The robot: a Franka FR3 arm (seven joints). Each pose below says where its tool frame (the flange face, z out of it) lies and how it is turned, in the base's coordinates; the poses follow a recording.
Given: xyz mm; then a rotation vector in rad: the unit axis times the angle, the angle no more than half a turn.
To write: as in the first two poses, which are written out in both.
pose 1, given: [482.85, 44.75, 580.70, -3.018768, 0.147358, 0.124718]
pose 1, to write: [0.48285, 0.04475, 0.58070, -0.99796, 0.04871, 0.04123, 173.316]
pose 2, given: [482.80, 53.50, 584.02, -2.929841, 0.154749, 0.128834]
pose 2, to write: [0.48280, 0.05350, 0.58402, -0.99765, 0.05269, 0.04387, 168.264]
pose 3, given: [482.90, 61.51, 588.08, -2.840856, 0.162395, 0.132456]
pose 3, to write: [0.48290, 0.06151, 0.58808, -0.99729, 0.05701, 0.04650, 163.211]
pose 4, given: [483.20, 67.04, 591.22, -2.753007, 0.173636, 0.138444]
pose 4, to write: [0.48320, 0.06704, 0.59122, -0.99676, 0.06287, 0.05013, 158.248]
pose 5, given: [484.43, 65.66, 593.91, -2.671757, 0.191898, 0.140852]
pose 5, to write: [0.48443, 0.06566, 0.59391, -0.99605, 0.07154, 0.05251, 153.687]
